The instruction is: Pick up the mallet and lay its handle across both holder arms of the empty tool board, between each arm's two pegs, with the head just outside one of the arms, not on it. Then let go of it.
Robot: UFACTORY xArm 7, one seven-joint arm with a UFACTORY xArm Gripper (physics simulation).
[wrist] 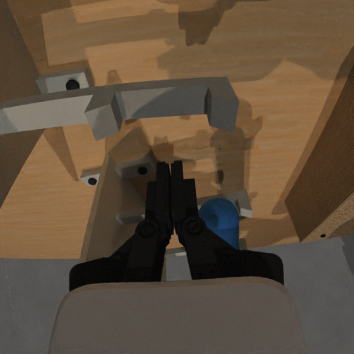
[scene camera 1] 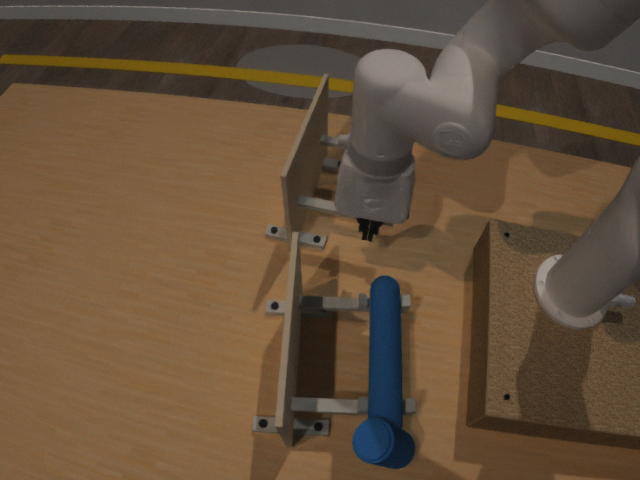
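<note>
The blue mallet point(scene camera 1: 385, 346) point(wrist: 220, 218) lies with its handle across both holder arms of the nearer board point(scene camera 1: 290, 341) point(wrist: 101, 215), between their pegs. Its head point(scene camera 1: 372, 440) is just outside the lower arm in the scene view. The empty tool board point(scene camera 1: 307, 160) stands behind, its farther arm partly hidden by the robot. Its nearer holder arm point(scene camera 1: 317, 205) point(wrist: 165, 103) shows two pegs in the wrist view. My gripper point(scene camera 1: 367, 238) point(wrist: 171, 174) is shut and empty, near that arm and apart from the mallet handle's free end.
A speckled brown block point(scene camera 1: 511, 330) point(wrist: 325, 175) with the robot's base on it stands to the right. Metal feet point(scene camera 1: 295, 236) point(scene camera 1: 290, 425) hold the boards on the wooden table point(scene camera 1: 129, 258). The robot's wrist overhangs the empty board's arms.
</note>
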